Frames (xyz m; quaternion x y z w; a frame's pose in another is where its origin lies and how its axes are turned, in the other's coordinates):
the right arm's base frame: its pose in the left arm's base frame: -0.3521 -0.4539 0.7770 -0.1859 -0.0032 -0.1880 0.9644
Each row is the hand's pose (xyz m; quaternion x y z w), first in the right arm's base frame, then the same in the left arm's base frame.
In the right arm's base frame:
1: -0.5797 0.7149 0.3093 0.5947 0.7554 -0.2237 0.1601
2: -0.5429 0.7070 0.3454 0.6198 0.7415 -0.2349 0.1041
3: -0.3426 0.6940 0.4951 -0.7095 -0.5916 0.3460 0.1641
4: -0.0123 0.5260 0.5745 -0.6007 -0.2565 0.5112 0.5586
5: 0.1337 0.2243 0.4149 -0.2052 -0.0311 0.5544 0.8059
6: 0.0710 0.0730 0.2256 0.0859 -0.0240 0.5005 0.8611
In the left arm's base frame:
1: -0.6110 0.4819 0.7653 0.6865 0.5746 -0.3844 0.2253
2: -0.5774 0.4747 0.8046 0.7185 0.5546 -0.3820 0.1738
3: -0.3864 0.4450 0.9638 -0.8271 -0.3734 0.4105 0.0895
4: -0.1356 0.2097 1.1229 -0.7330 -0.0412 0.4338 0.5223
5: -0.1198 -0.1600 1.0932 -0.3554 0.1091 0.3883 0.8432
6: -0.2452 -0.3356 0.9663 -0.0834 0.0510 0.3255 0.9405

